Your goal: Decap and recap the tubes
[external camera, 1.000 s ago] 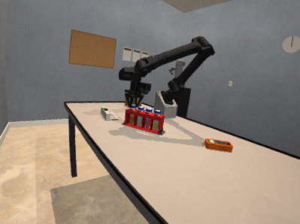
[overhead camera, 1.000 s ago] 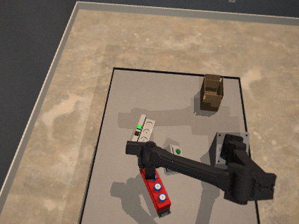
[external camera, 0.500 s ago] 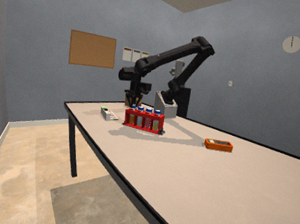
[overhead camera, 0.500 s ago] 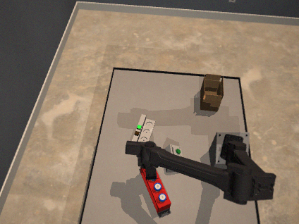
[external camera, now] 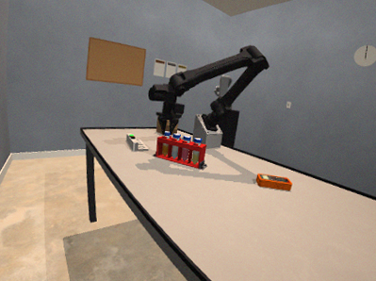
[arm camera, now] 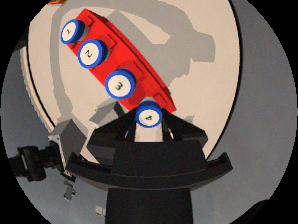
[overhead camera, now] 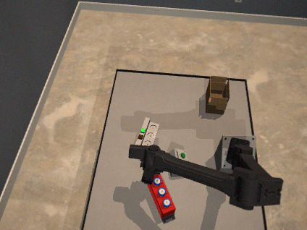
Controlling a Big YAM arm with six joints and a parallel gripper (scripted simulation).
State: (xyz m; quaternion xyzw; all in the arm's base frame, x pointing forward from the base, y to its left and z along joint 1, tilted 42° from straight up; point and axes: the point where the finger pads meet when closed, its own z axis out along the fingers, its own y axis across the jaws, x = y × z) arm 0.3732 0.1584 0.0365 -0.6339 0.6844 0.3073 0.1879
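Right now the blue tube cap is right at my hand. The rest, counted from my hand: green key (140 mm behind, 130 mm to the right, 50 mm below); key housing (120 mm behind, 100 mm to the right, 60 mm below); blue key (150 mm behind, 80 mm to the right, 50 mm below).
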